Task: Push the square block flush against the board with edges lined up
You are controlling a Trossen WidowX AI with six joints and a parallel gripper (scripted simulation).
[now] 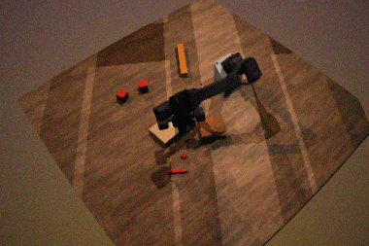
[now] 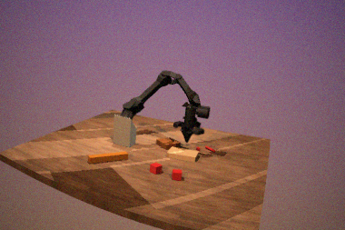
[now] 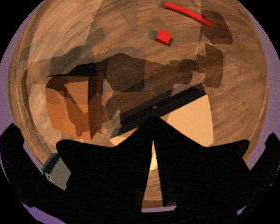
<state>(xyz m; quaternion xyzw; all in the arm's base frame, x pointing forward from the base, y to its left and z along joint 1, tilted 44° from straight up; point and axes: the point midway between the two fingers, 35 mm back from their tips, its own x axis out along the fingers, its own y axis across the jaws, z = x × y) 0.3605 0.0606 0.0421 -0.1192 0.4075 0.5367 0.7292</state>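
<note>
My gripper tip is now 70 mm to the left of the tan block and 50 mm above it. The rest, counted from my gripper tip: thin red stick: 120 mm ahead, 110 mm to the left, 60 mm below; then long orange bar: 350 mm to the right, 310 mm behind, 50 mm below; then orange-brown square block: 120 mm behind, 60 mm to the left, 50 mm below.
</note>
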